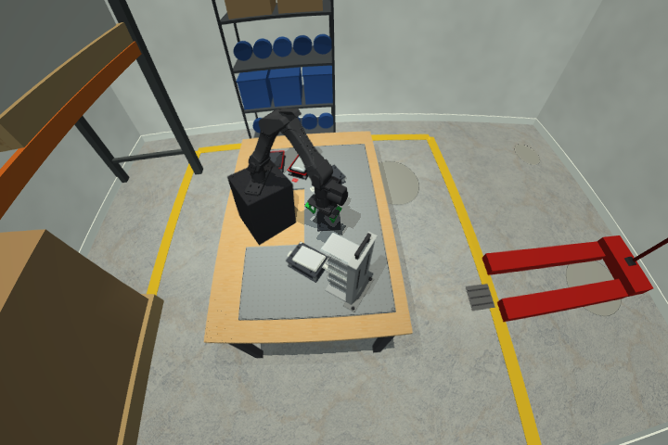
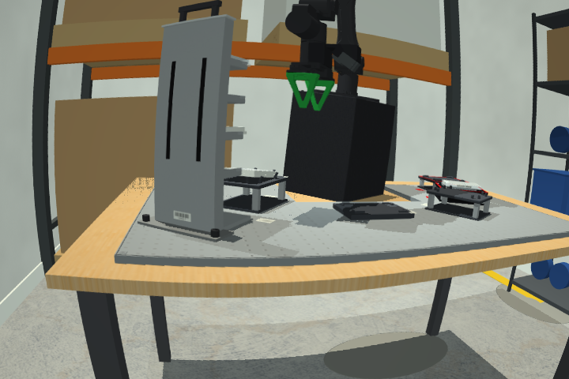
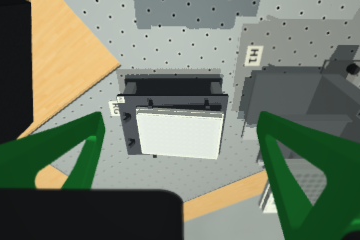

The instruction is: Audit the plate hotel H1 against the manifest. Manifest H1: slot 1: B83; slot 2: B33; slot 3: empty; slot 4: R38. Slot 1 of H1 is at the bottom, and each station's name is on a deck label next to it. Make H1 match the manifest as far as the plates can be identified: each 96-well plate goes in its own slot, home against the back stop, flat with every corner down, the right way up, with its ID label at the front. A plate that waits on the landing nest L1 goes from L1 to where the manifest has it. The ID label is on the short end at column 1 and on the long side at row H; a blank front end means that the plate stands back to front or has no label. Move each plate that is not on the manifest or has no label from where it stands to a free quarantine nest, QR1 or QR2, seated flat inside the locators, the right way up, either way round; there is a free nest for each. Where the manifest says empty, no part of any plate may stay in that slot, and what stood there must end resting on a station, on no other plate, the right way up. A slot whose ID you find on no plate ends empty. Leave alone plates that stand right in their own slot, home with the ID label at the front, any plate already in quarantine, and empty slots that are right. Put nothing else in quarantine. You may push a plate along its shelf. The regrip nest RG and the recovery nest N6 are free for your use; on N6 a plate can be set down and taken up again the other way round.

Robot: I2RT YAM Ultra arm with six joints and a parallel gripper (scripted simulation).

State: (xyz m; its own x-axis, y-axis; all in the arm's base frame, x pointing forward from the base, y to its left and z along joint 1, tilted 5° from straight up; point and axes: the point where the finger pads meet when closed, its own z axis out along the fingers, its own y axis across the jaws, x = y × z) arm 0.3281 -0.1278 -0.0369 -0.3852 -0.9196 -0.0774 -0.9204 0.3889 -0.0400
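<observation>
My gripper is now 18 cm above the dark regrip nest, 12 cm to the left of it and 6 cm past it. The rest, counted from my hand: RG label (23 cm below, 16 cm behind, 8 cm to the right); grey plate hotel H1 (22 cm to the right, 17 cm ahead, 4 cm below); H1 deck label (23 cm below, 9 cm ahead, 8 cm to the right).
</observation>
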